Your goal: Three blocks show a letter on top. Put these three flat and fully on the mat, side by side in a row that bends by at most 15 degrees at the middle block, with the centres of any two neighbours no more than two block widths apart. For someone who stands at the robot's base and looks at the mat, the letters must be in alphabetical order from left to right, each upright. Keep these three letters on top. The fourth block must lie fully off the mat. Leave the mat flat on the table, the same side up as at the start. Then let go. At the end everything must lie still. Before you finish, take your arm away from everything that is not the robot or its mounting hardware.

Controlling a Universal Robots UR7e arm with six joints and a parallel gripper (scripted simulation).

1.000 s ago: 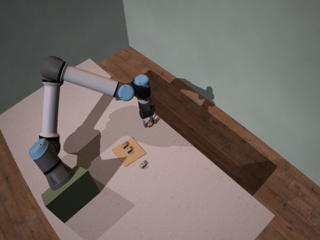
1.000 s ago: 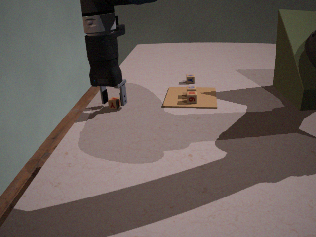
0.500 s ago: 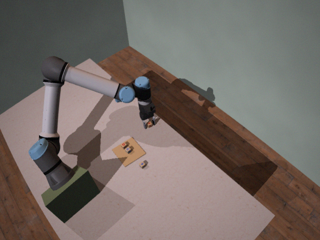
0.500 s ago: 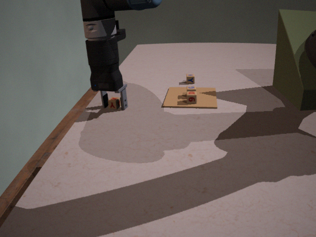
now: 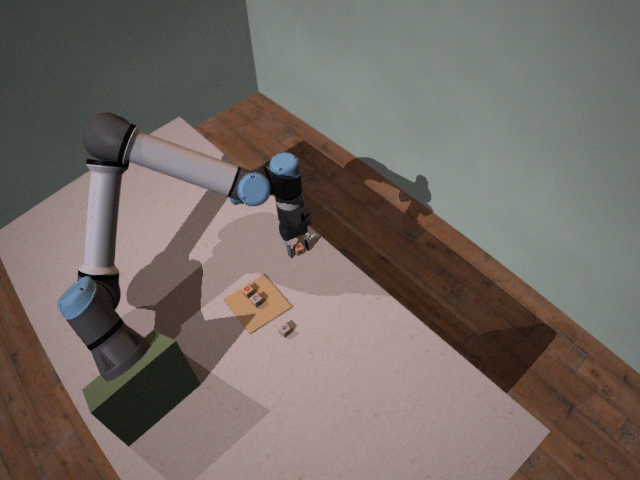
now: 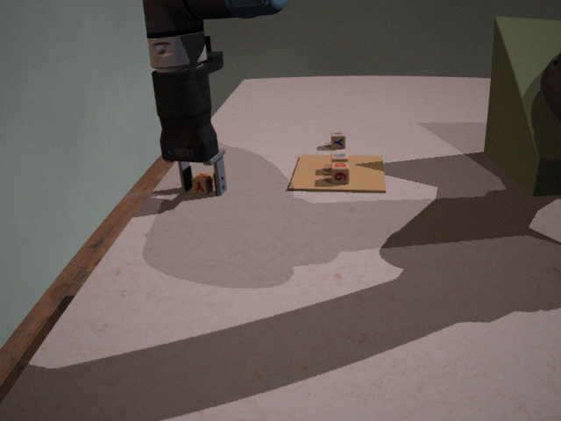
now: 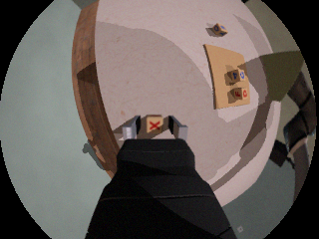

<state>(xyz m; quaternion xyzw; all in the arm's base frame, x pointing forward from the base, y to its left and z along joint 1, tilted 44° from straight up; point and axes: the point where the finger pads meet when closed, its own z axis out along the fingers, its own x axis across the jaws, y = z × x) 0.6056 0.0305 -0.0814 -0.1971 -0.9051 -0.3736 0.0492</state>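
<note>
Now: hand 210 mm past the tan mat, 30 mm to the left of it and 20 mm above it.
</note>
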